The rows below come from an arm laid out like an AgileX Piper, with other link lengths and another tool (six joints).
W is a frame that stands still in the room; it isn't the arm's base.
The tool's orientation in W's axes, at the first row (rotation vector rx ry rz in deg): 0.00 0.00 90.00
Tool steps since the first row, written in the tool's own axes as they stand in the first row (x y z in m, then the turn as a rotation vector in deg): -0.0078 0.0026 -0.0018 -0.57 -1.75 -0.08; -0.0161 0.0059 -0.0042 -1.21 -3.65 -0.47; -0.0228 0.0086 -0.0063 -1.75 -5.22 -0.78; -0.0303 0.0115 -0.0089 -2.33 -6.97 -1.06; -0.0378 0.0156 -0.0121 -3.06 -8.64 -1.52; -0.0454 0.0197 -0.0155 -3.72 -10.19 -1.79; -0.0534 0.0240 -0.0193 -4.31 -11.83 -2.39; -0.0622 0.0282 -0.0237 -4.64 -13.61 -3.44; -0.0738 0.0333 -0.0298 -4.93 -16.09 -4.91
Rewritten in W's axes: -0.0026 -0.0078 -0.0018 1.75 -0.57 -0.08; -0.0059 -0.0161 -0.0042 3.65 -1.21 -0.47; -0.0086 -0.0228 -0.0063 5.22 -1.75 -0.78; -0.0115 -0.0303 -0.0089 6.97 -2.33 -1.06; -0.0156 -0.0378 -0.0121 8.64 -3.06 -1.52; -0.0197 -0.0454 -0.0155 10.19 -3.72 -1.79; -0.0240 -0.0534 -0.0193 11.83 -4.31 -2.39; -0.0282 -0.0622 -0.0237 13.61 -4.64 -3.44; -0.0333 -0.0738 -0.0298 16.09 -4.93 -4.91
